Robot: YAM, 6 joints.
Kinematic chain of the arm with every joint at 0, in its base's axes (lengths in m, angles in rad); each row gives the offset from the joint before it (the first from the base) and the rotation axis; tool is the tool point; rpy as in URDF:
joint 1: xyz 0 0 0.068 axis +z
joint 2: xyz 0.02 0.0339 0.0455 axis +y
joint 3: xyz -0.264 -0.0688 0 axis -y
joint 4: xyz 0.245 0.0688 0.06 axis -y
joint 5: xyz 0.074 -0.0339 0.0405 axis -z
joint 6: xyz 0.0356 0 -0.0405 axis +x
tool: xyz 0 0 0 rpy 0 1.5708 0
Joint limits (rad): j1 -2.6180..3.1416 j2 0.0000..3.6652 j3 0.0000..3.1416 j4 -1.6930..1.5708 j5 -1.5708..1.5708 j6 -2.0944..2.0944
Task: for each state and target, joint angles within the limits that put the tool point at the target. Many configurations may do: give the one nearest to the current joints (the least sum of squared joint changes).
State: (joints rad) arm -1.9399 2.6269 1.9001 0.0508 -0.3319 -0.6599
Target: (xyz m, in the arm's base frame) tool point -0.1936 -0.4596 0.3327
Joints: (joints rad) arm -1.9946 2.0504 1.8449 -0.0181 -0.3590 -0.6599
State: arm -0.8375 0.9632 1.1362 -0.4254 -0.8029 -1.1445
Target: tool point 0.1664 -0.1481 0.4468
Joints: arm -0.8406 1.0851 1.3040 -0.3394 -0.7864 -1.1445
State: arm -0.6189 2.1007 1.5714 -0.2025 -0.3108 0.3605
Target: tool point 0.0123 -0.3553 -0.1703
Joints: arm -1.5562 2.9035 1.4378 -0.1645 -0.2009 0.3605
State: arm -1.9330 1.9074 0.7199 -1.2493 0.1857 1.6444
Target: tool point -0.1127 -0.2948 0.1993
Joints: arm -1.9145 1.7623 1.2638 -1.0593 0.1915 1.6444
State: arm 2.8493 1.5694 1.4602 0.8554 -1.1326 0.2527
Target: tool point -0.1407 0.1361 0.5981
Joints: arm 2.2138 1.3257 1.6814 0.8974 -1.0567 0.2527
